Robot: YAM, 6 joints.
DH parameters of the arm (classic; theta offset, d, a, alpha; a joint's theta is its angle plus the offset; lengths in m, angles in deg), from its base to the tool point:
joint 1: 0 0.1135 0.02 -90
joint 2: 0 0 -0.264 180
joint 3: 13.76 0 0.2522 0
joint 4: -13.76 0 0.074 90
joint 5: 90 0 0 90
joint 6: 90 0.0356 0 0
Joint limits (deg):
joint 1: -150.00..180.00
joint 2: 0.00..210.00
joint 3: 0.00..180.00
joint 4: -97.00..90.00
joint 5: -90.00..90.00
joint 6: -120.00..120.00
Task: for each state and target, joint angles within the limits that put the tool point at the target. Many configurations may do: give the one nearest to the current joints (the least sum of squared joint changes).
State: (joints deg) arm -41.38 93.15 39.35 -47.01 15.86 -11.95
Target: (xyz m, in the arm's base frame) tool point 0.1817 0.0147 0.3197
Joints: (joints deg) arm 6.02 55.61 58.56 -53.28 7.16 -11.95
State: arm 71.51 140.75 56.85 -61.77 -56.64 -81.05
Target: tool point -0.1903 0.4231 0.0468
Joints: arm 110.55 144.42 100.37 -39.51 -56.47 -81.05
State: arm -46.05 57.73 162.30 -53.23 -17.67 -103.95
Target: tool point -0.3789 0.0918 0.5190
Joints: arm -12.27 38.58 172.99 -50.18 -14.90 -103.95
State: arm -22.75 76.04 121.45 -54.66 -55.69 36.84
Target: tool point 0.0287 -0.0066 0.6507
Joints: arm -45.21 65.21 136.85 -45.82 -26.20 36.84
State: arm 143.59 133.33 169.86 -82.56 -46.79 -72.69
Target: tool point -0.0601 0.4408 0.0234
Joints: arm 94.83 163.92 130.09 -97.00 -39.81 -72.69
